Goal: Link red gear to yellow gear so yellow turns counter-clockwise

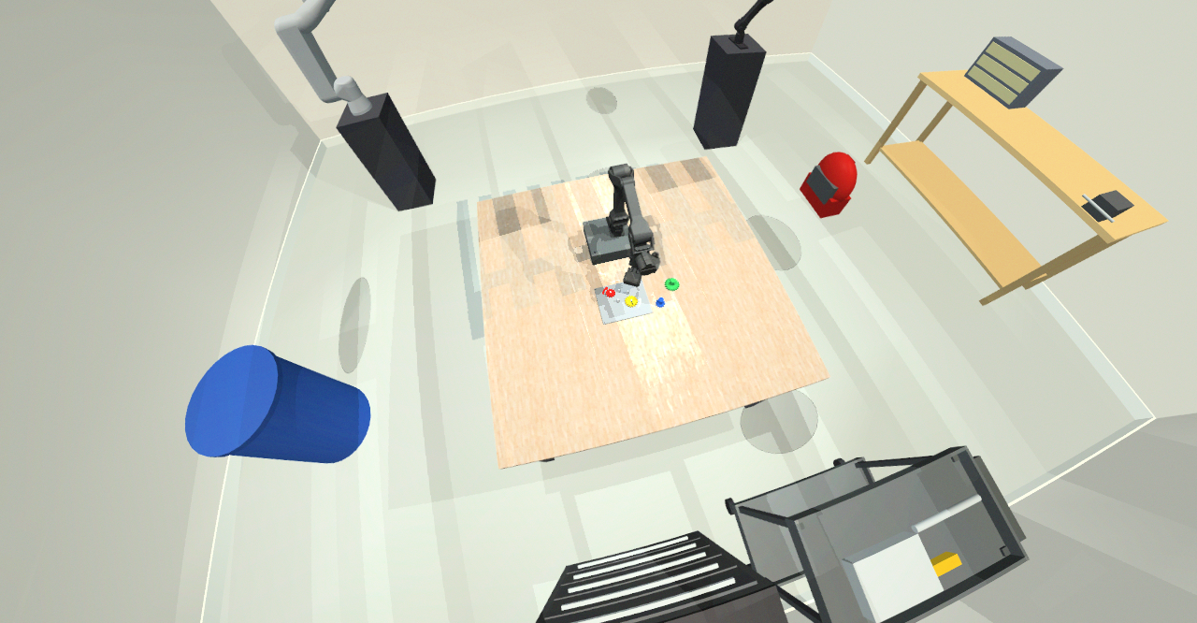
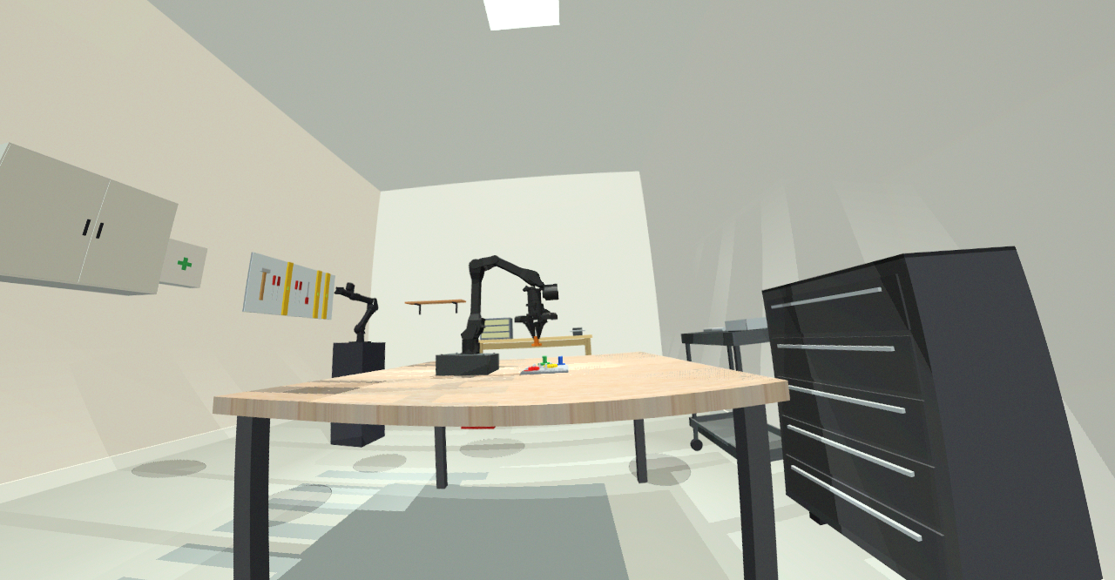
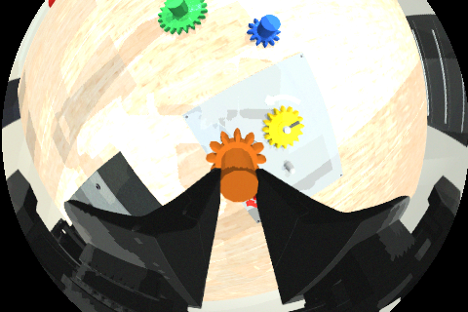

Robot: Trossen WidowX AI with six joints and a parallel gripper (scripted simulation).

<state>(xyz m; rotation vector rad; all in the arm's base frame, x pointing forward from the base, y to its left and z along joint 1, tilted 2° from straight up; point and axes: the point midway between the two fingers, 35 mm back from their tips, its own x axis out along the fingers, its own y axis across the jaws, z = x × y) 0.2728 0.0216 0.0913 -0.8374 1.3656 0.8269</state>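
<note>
The red gear lies 11 cm to the right of my gripper tip and 10 cm below it. Also, from my gripper tip: orange gear 1 cm below; then grey board 11 cm below, 6 cm to the right, 4 cm ahead; then blue gear 10 cm below, 9 cm to the left, 9 cm ahead.
</note>
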